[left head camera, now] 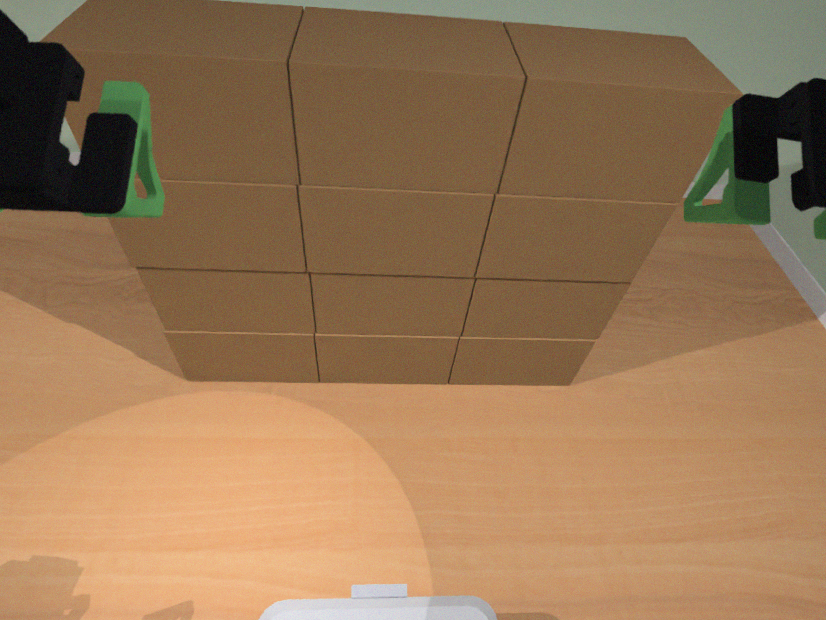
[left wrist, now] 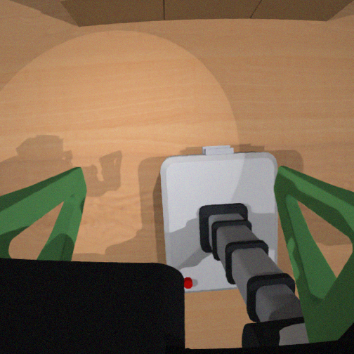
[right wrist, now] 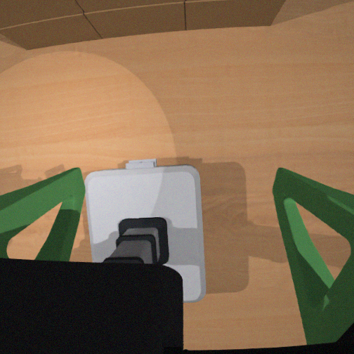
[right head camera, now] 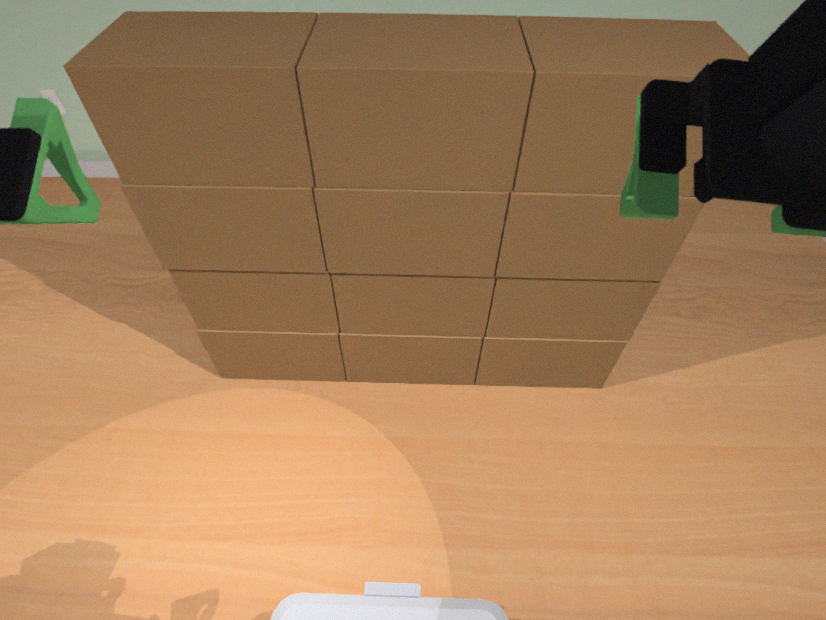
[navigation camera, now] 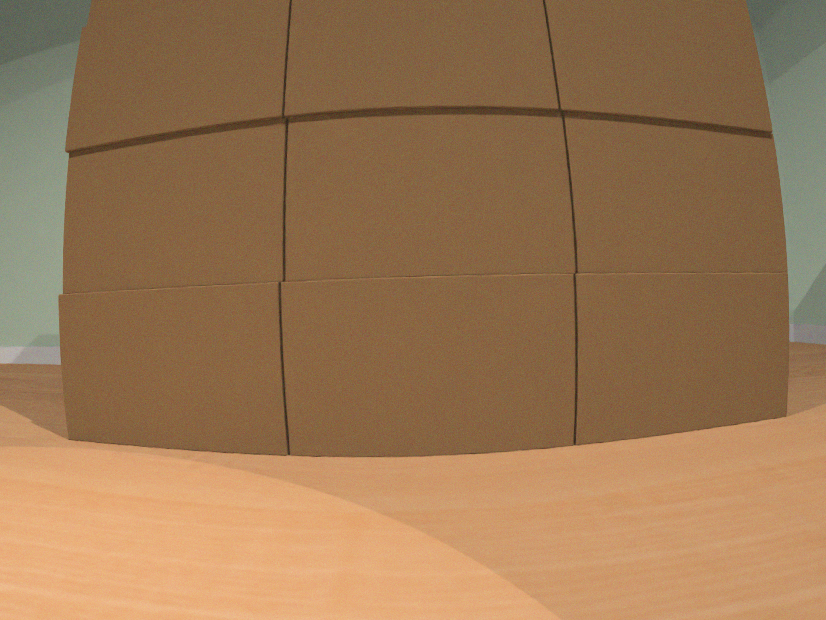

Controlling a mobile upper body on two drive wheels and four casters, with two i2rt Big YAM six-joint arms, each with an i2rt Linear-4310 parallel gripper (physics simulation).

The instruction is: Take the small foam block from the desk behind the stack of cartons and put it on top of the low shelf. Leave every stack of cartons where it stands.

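Frame: origin at the left arm's base, x up, y back, z right, level; centimetres.
Seen in the pictures: left gripper, fingertip midpoint: (left head camera: 81,203) (right head camera: 29,211); right gripper, fingertip midpoint: (left head camera: 751,220) (right head camera: 698,214).
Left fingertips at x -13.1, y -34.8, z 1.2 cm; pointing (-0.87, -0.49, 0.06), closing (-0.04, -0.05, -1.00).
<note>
A point is followed by its place in that frame.
A wide stack of brown cartons (left head camera: 396,233) {x -72.5, y -102.7, z 24.7 cm} (right head camera: 413,233) {x -72.4, y -102.7, z 24.9 cm} (navigation camera: 427,200) stands on the floor straight ahead, three columns across and several layers high. Its lower edge shows at the top of the left wrist view (left wrist: 210,9) and the right wrist view (right wrist: 142,17). My left gripper (left wrist: 179,177) is open, with nothing between its fingers. My right gripper (right wrist: 178,178) is open and empty too. Both are held up in front of the stack, one at each side. The foam block, the desk and the low shelf do not show in these views.
The wooden floor (left head camera: 467,480) {x -140.9, y -68.1, z 50.1 cm} (right head camera: 520,467) {x -140.9, y -73.3, z 59.6 cm} (navigation camera: 333,553) {x -141.0, y -72.2, z 14.1 cm} stretches between the stack and my white base (left head camera: 380,610) {x -115.0, y -29.4, z 22.7 cm} (right head camera: 393,608) {x -115.0, y -29.5, z 23.1 cm} (left wrist: 220,185) (right wrist: 142,195). Green walls (left head camera: 767,40) {x -61.0, y -223.6, z 182.3 cm} (navigation camera: 33,200) {x -55.9, y -222.8, z -175.8 cm} with a white skirting board (left head camera: 790,263) {x -135.9, y -167.7, z 213.1 cm} (navigation camera: 30,355) {x -136.6, y -221.5, z -176.3 cm} stand behind the stack.
</note>
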